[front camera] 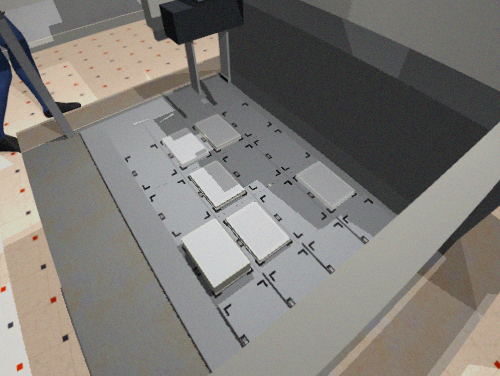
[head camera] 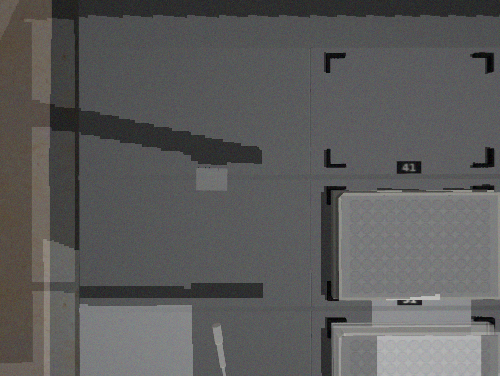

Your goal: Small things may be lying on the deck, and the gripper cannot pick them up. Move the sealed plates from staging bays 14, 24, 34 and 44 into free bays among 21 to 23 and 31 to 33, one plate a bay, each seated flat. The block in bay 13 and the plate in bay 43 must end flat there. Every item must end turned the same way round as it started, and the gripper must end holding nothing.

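Frame: origin at the robot's base, x back, y right, z up, level; centimetres.
Seen in the pictures: gripper, fingertip midpoint: (front camera: 211, 84); robot's base, link origin: (front camera: 126, 159).
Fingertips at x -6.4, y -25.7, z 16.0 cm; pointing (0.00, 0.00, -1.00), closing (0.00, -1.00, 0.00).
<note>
Offsets run from my fingertips to a thing's top centre. "*": to the spot under its first point.
The gripper (front camera: 212, 86) hangs at the back of the deck with its two jaws wide apart and no plate between them. Sealed plates lie in bay 31 {* dx -0.9, dy +0.3, dz -14.6 cm} (front camera: 217, 131) (head camera: 420, 245), bay 21 {* dx -1.1, dy +11.0, dz -14.6 cm} (front camera: 185, 147) (head camera: 425, 355), bay 22 {* dx -17.6, dy +11.1, dz -14.6 cm} (front camera: 217, 185) and bay 23 {* dx -33.5, dy +11.1, dz -14.6 cm} (front camera: 257, 231). They look flat. The plate in bay 43 {* dx -33.5, dy -10.1, dz -14.5 cm} (front camera: 325, 185) also looks flat. The taller block {dx -32.8, dy +21.4, dz -11.8 cm} (front camera: 215, 255) sits in bay 13 beside the bay 23 plate and looks level. No plates show in staging bays 14, 24, 34 and 44 at the front end. The jaws do not show in the head view.
A thin pale stick {dx +15.3, dy +8.9, dz -15.2 cm} (front camera: 167, 117) (head camera: 218, 345) lies on the deck behind the bays. A tiny pale round thing {dx -24.6, dy +0.3, dz -15.6 cm} (front camera: 270, 185) lies between the bay 22 and bay 43 plates. A raised wall (front camera: 380, 250) runs along the deck's front, and a dark panel (front camera: 350, 110) stands at the right.
</note>
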